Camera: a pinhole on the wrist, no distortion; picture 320 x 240 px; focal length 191.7 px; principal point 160.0 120.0 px. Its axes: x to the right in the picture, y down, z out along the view. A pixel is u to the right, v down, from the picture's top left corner.
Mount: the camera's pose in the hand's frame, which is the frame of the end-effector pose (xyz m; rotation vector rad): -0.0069 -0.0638 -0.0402 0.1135 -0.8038 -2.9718
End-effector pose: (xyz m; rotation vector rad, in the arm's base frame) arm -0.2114 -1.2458 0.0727 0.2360 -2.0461 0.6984
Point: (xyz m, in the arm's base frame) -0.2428 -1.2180 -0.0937
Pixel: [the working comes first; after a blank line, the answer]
In the camera's frame: 0.0913 -0.0877 0.1905

252 32
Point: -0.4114 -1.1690 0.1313
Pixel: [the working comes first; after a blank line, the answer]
In the camera's frame: -0.1938 -0.0970 0.1805

outside the picture
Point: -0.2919 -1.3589 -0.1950
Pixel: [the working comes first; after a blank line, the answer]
In the camera's frame: 0.1584 0.0362 0.3030

260 143
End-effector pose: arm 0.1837 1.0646 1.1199 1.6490 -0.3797 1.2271
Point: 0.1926 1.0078 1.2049
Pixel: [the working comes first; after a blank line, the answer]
In the camera's frame: -0.0812 -0.0594 0.1395

48 38
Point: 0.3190 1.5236 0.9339
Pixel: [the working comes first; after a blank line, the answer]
In the camera's frame: -0.0012 0.1516 -0.4124

behind the camera
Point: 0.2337 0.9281 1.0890
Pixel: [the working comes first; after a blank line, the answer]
In the camera's frame: 0.0221 0.0279 0.1960

182 147
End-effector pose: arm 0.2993 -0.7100 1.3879 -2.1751 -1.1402 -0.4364
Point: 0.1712 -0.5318 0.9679
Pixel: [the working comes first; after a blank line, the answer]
In the camera's frame: 0.1578 0.1931 0.4444

228 203
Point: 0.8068 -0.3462 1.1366
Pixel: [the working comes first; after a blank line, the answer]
In the camera's frame: -0.4371 -0.1128 0.5836

16 83
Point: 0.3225 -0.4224 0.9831
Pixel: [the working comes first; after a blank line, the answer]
In the camera's frame: -0.0118 0.1683 0.5199

156 182
